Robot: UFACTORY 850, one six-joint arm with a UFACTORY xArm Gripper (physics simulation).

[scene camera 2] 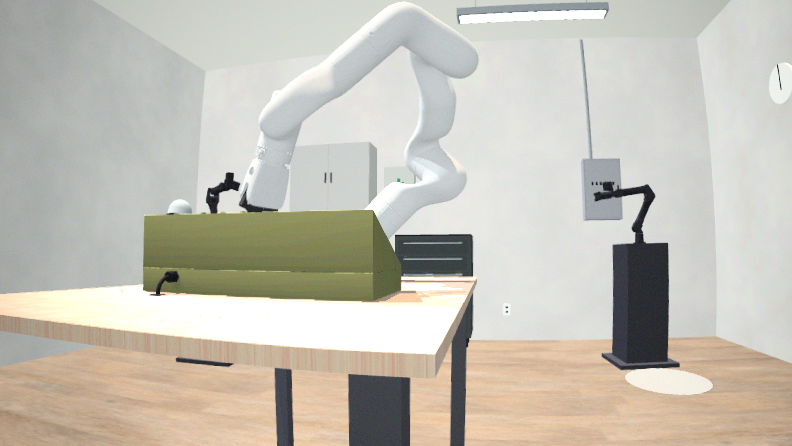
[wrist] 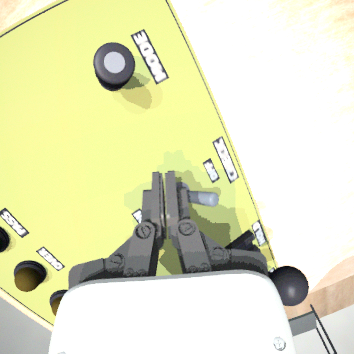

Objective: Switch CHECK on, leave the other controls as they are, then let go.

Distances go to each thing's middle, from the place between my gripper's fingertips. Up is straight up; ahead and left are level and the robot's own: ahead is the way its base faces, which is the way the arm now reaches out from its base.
Scene:
Right now the yellow-green control console point(scene camera 2: 345, 255) is 10 cm ahead of my hand, 9 cm to the left of it and 3 cm below it. Round my hand: ball-topped lever point(wrist: 291, 283): 2 cm behind, 16 cm to the left.

